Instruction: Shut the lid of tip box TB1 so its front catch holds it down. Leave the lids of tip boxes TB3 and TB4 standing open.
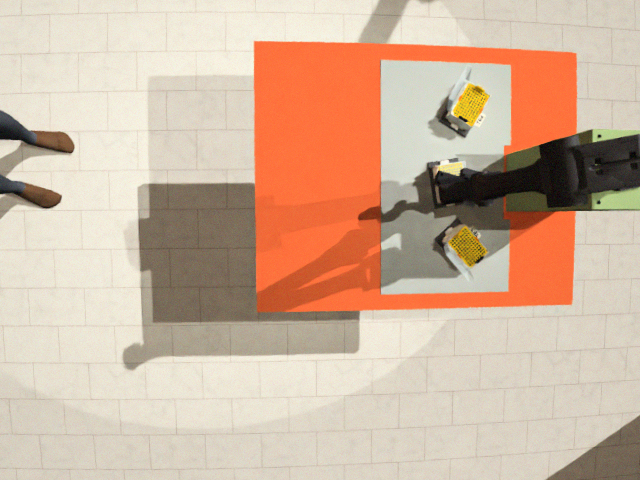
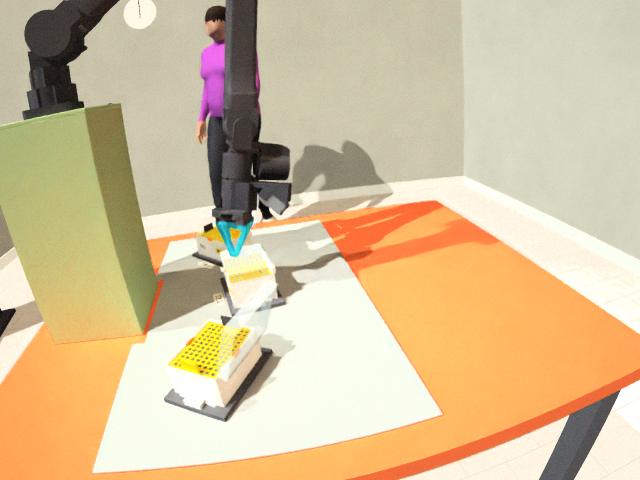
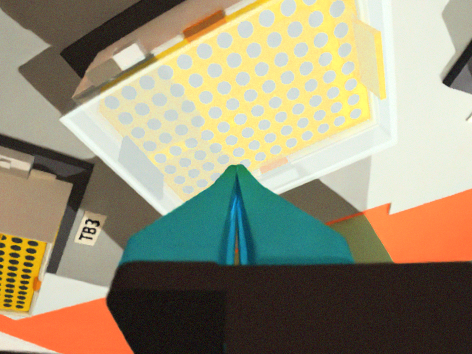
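Seen in the pictures: gripper, fingertip midpoint: (image 2: 234, 256) (image 3: 236, 176); arm's base at its link origin: (image 2: 56, 114).
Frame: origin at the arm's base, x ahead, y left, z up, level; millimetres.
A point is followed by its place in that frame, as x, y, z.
Observation:
Tip box TB1 (image 1: 450, 167) (image 2: 253, 291) is the middle box. Its clear lid (image 2: 262, 254) @[338, -44, -332] (image 3: 381, 131) @[270, -93, -332] lies down over the yellow tip rack or close to it; the front catch is hidden, so I cannot tell if it holds. My gripper (image 2: 234, 254) @[284, -25, -332] (image 3: 236, 176) @[284, -25, -332] is shut and empty, pointing down with its tips at the lid's front edge, touching or just above. TB3 (image 1: 467, 246) (image 2: 206, 246) @[244, 166, -372] (image 3: 35, 200) @[301, 110, -378] has its lid (image 1: 459, 263) @[361, 202, -264] standing open. TB4 (image 1: 470, 103) @[194, -278, -352] (image 2: 211, 351) @[192, -281, -352] also has its lid (image 1: 459, 87) @[262, -313, -264] (image 2: 258, 312) @[261, -327, -279] standing open.
The boxes stand on a grey mat (image 1: 408, 103) @[376, -325, -409] (image 2: 336, 403) @[329, -395, -410] on the orange table (image 1: 315, 103) @[677, -382, -413] (image 2: 465, 310) @[629, -308, -413]. The green pedestal (image 2: 51, 206) @[-22, -81, -146] stands at the table's edge beside TB1. A person (image 2: 212, 77) stands beyond the table.

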